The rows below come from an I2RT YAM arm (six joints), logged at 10 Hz.
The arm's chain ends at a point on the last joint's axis. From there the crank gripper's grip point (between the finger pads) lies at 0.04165 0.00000 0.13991 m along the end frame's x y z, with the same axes.
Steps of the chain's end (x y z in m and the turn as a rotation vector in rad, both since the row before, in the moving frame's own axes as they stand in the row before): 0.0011 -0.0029 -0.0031 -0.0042 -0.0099 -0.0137; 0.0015 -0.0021 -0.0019 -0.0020 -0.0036 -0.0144; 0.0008 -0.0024 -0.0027 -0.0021 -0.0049 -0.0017; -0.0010 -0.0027 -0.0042 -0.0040 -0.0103 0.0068; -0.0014 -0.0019 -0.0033 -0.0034 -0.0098 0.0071; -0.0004 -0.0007 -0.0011 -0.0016 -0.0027 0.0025
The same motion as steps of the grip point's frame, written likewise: -0.0003 -0.0029 -0.0027 -0.0042 -0.0099 -0.0137; 0.0010 -0.0024 -0.0018 -0.0020 -0.0036 -0.0144; 0.0001 -0.0022 -0.0025 -0.0021 -0.0049 -0.0017; -0.0024 -0.0019 -0.0038 -0.0040 -0.0103 0.0068; -0.0028 -0.0011 -0.0029 -0.0034 -0.0098 0.0071; -0.0008 -0.0004 -0.0010 -0.0016 -0.0027 0.0025
